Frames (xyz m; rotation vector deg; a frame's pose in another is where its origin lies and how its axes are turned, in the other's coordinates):
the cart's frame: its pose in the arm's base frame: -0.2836 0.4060 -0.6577 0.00 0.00 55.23
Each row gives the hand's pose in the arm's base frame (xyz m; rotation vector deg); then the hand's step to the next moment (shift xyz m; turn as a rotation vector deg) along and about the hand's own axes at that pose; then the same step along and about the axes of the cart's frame.
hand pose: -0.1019 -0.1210 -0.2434 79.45 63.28 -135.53
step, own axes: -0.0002 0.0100 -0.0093 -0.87 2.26 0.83
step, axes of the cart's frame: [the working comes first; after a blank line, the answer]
step, axes of the arm's base frame: 0.0113 -0.0008 -0.0076 1.03 -2.33 -0.20

0.0058 -0.0098 -0.0076 -1.33 -2.18 -0.20
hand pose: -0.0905 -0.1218 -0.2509 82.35 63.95 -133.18
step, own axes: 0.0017 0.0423 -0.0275 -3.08 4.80 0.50
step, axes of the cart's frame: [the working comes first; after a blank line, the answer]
step, axes of the arm's base frame: 0.0398 -0.0104 -0.0293 3.70 -4.36 0.29

0.0141 -0.0386 -0.0293 -1.47 -5.52 0.29
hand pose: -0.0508 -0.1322 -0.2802 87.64 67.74 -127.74
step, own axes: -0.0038 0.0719 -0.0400 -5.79 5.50 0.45
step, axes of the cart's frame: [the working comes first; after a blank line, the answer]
step, axes of the arm's base frame: 0.0696 -0.0208 -0.0388 5.34 -5.52 2.24

0.0226 -0.0690 -0.0388 -1.49 -7.53 2.24
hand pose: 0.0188 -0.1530 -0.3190 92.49 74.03 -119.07
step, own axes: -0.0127 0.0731 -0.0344 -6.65 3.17 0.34
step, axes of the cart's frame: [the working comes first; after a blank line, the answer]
step, axes of the arm's base frame: 0.0741 -0.0224 -0.0264 4.27 -4.34 4.16

0.0238 -0.0737 -0.0264 -1.13 -5.99 4.16
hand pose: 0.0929 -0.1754 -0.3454 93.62 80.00 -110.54
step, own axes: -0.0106 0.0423 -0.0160 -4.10 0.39 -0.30
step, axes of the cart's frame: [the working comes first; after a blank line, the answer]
step, axes of the arm's base frame: 0.0434 -0.0130 -0.0103 1.85 -1.49 3.38

0.0141 -0.0431 -0.0103 -0.17 -2.37 3.38
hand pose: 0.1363 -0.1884 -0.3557 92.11 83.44 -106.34
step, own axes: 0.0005 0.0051 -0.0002 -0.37 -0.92 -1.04
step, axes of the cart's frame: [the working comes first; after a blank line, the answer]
step, axes of the arm's base frame: 0.0038 -0.0019 -0.0029 0.03 1.11 0.91

0.0005 -0.0042 -0.0029 0.93 0.61 0.91
